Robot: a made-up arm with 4 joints. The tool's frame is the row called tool.
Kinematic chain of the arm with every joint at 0, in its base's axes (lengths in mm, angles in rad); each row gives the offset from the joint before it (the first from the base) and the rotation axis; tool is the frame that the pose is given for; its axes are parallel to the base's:
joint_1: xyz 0 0 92.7 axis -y
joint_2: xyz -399.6 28.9 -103 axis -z
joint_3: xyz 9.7 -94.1 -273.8 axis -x
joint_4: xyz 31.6 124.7 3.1 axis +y
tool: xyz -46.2 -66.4 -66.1
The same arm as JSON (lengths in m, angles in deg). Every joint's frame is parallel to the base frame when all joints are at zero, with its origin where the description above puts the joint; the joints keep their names.
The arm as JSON. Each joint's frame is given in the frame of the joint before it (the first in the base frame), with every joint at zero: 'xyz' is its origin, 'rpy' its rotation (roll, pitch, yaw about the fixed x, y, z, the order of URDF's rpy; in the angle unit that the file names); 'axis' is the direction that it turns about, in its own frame. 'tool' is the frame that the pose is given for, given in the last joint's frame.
{"units": {"length": "m", "angle": "deg"}, "joints": [{"name": "joint_1", "type": "revolute", "origin": {"xyz": [0.0, 0.0, 0.0927], "rpy": [0.0, 0.0, 0.0]}, "axis": [0.0, -1.0, 0.0]}, {"name": "joint_2", "type": "revolute", "origin": {"xyz": [-0.3996, 0.0289, -0.103], "rpy": [0.0, 0.0, 0.0]}, "axis": [0.0, 0.0, -1.0]}, {"name": "joint_3", "type": "revolute", "origin": {"xyz": [0.0097, -0.0941, -0.2738], "rpy": [0.0, 0.0, 0.0]}, "axis": [-1.0, 0.0, 0.0]}, {"name": "joint_4", "type": "revolute", "origin": {"xyz": [0.0316, 0.1247, 0.0031], "rpy": [0.0, 0.0, 0.0]}, "axis": [0.0, 1.0, 0.0]}], "tool": {"origin": {"xyz": [-0.0462, -0.0664, -0.0661], "rpy": [0.0, 0.0, 0.0]}}}
